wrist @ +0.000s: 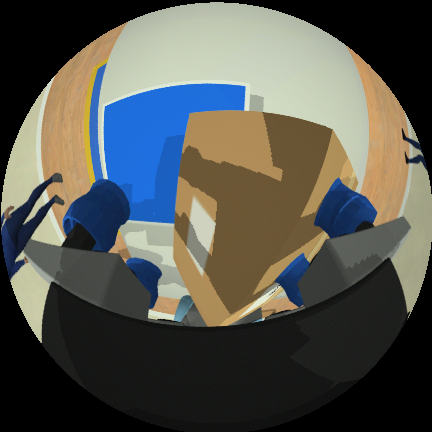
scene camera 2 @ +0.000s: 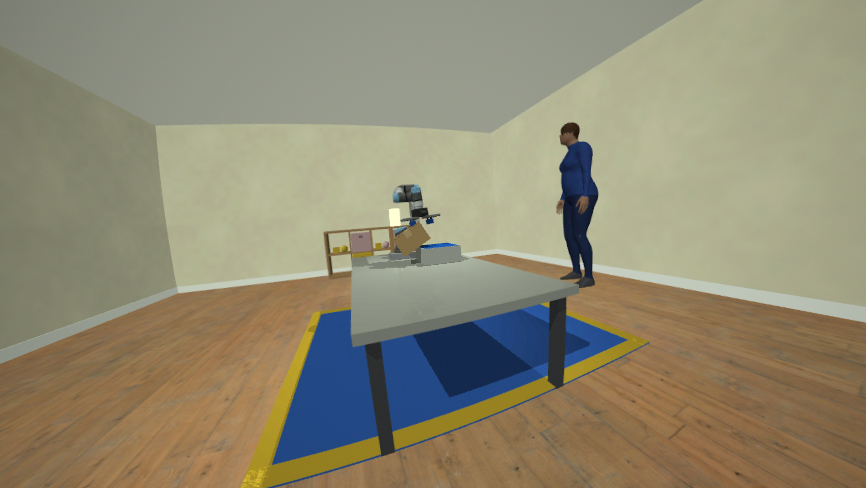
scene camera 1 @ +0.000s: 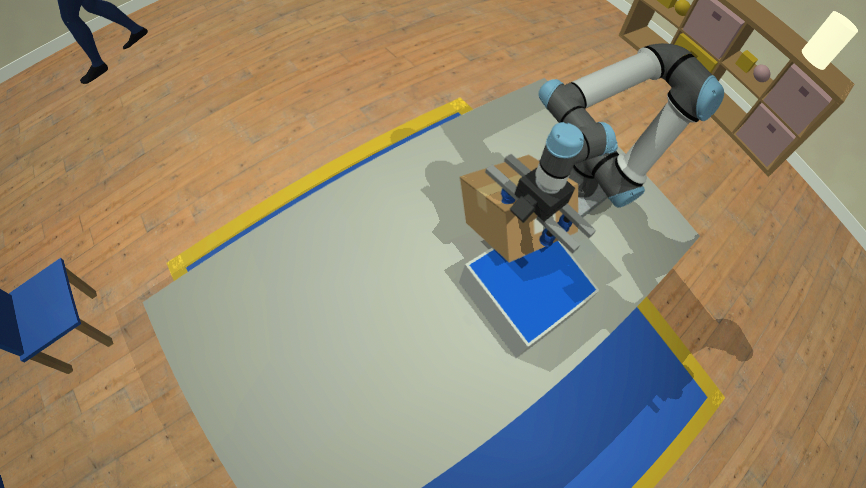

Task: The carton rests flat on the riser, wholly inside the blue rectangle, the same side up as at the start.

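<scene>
The brown carton hangs tilted below my gripper. The two blue cups at the right of the wrist view are on the carton; the two left cups are free of it. In scene camera 2 the carton's low corner is beside the left end of the grey riser. The blue rectangle on the riser's top is partly covered from sight by the carton in scene camera 1. Whether carton and riser touch cannot be told.
The riser stands on the grey table, near the arm's base. A cube shelf stands beyond the arm. A blue chair stands off the table's far end. A person in blue stands to the right in scene camera 2.
</scene>
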